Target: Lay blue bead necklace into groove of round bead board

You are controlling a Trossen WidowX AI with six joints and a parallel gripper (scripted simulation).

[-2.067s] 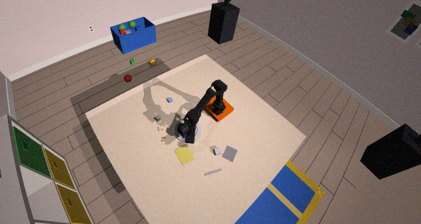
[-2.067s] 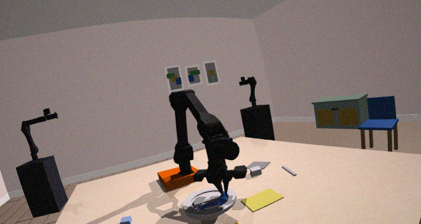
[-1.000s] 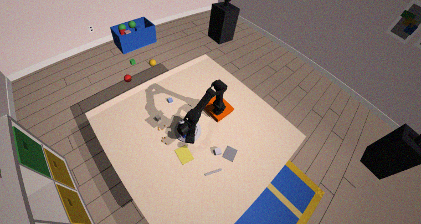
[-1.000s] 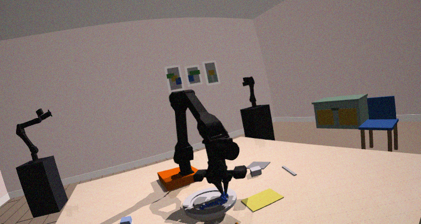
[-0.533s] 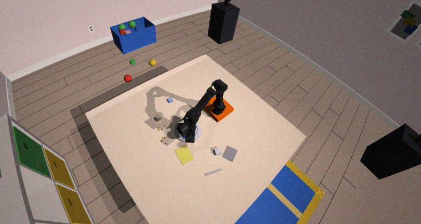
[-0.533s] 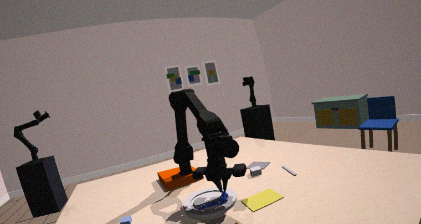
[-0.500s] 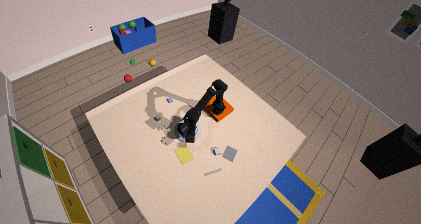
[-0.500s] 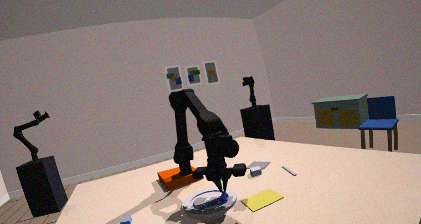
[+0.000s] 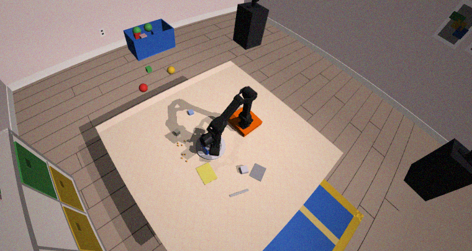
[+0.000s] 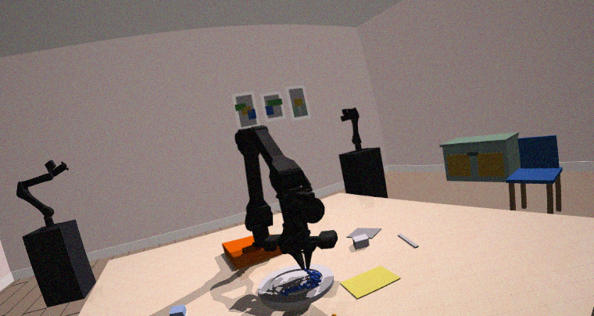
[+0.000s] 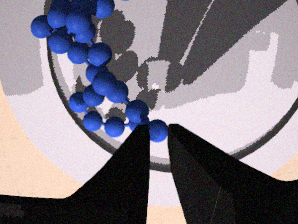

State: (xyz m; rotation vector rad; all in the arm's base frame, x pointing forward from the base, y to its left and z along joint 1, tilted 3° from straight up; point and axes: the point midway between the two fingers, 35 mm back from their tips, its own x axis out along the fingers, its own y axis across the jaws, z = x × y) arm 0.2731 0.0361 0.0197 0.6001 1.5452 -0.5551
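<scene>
My gripper tip is 4 cm to the left of the round bead board, 2 cm above it and 1 cm short of it. The rest, counted from my gripper tip: yellow sheet: 14 cm ahead, 10 cm to the left, 3 cm below; small grey block: 22 cm to the left, 6 cm behind, 2 cm below; pale cube: 25 cm to the right, 14 cm ahead, 1 cm below.
</scene>
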